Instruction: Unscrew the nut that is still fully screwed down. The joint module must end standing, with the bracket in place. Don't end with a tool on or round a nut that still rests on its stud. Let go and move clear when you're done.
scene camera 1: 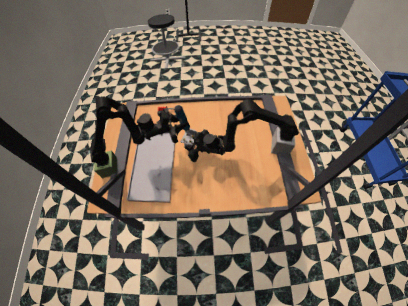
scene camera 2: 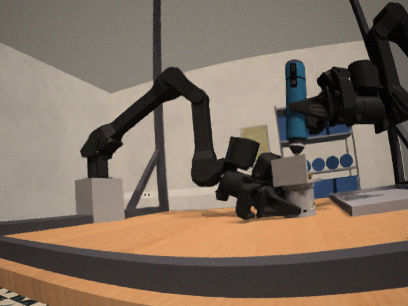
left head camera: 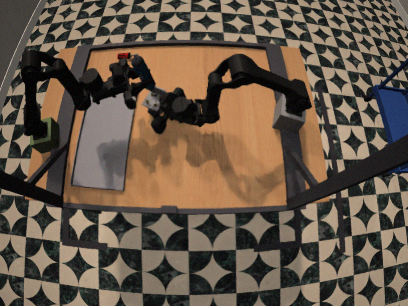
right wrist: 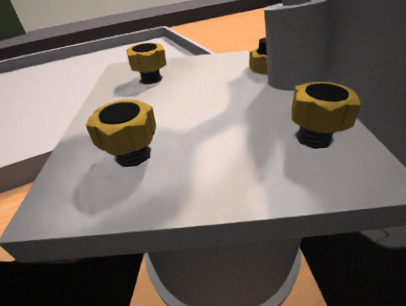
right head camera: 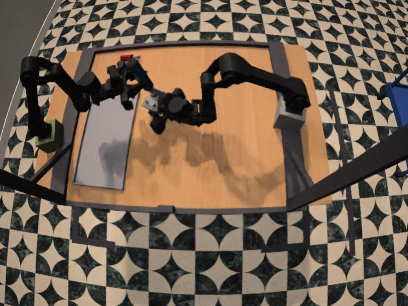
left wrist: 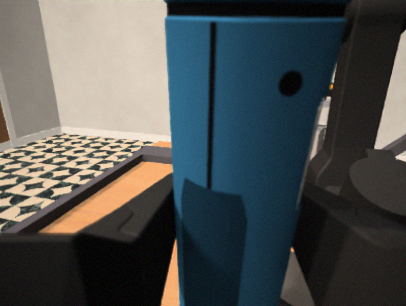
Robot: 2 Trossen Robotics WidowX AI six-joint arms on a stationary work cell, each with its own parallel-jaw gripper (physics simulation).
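Places are measured from the left arm's base along level axes (x ahead, y left, z up), in centimetres.
Pixels of known places: left gripper, between the fingertips: (scene camera 1: 187, 119) (scene camera 2: 286, 110) (left head camera: 151, 75) (right head camera: 148, 76) (left wrist: 228, 183); right gripper, between the fingertips: (scene camera 2: 307, 208); left arm's base, origin of its link: (scene camera 1: 102, 160) (left head camera: 40, 131) (right head camera: 45, 132); right arm's base, origin of its link: (scene camera 1: 286, 135) (left head camera: 294, 107) (right head camera: 294, 105).
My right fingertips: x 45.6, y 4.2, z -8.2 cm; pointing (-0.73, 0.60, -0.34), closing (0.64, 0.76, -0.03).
Note:
For each thing: its top centre in the pictures, then the offset to it from my right fingertips. "spot": a spot on its surface instead.
- joint module, centre of its top: (right wrist: 213, 69) (scene camera 2: 297, 176) dx +1.2, dy -1.0, dz +6.1 cm
- fourth nut, centre of its top: (right wrist: 268, 50) dx +0.9, dy +1.5, dz +5.8 cm
- tool's grey socket, a spot on its surface: (right wrist: 296, 47) spot: dx +2.3, dy +0.5, dz +6.5 cm
- blue electric screwdriver, centre of its top: (scene camera 2: 285, 61) (left head camera: 142, 57) (right head camera: 136, 59) (scene camera 1: 181, 105) dx +0.3, dy +1.0, dz +28.9 cm
- shallow grey tray, centre of its top: (scene camera 2: 381, 191) (left head camera: 103, 133) (right head camera: 104, 134) (scene camera 1: 152, 162) dx -20.7, dy -7.7, dz +0.3 cm
- red tool, centre of its top: (left head camera: 127, 53) (right head camera: 129, 55) (scene camera 1: 165, 107) dx -8.0, dy +28.9, dz +1.7 cm
The joint module (scene camera 2: 306, 200) (right wrist: 225, 270) stands upright on the table with the grey bracket (scene camera 2: 289, 171) (right wrist: 220, 190) on top. In the right wrist view, three yellow nuts (right wrist: 122, 127) (right wrist: 146, 57) (right wrist: 326, 107) sit raised on their studs. A fourth nut (right wrist: 257, 62) sits low at the back right, partly hidden by the tool's grey socket (right wrist: 296, 47), which looks off to its side. My left gripper (scene camera 2: 300, 110) (left wrist: 228, 183) is shut on the blue electric screwdriver (left head camera: 142, 70) (scene camera 2: 295, 85) (left wrist: 250, 125), held upright. My right gripper (right wrist: 225, 287) is shut on the joint module, low on its body.
A shallow grey tray (left head camera: 97, 165) (scene camera 1: 150, 175) (scene camera 2: 375, 201) lies left of the module in the head views. A red tool (left head camera: 123, 55) (right head camera: 126, 57) (scene camera 1: 161, 109) lies near the back edge. The bracket's upright wall (right wrist: 375, 70) rises beside the socket.

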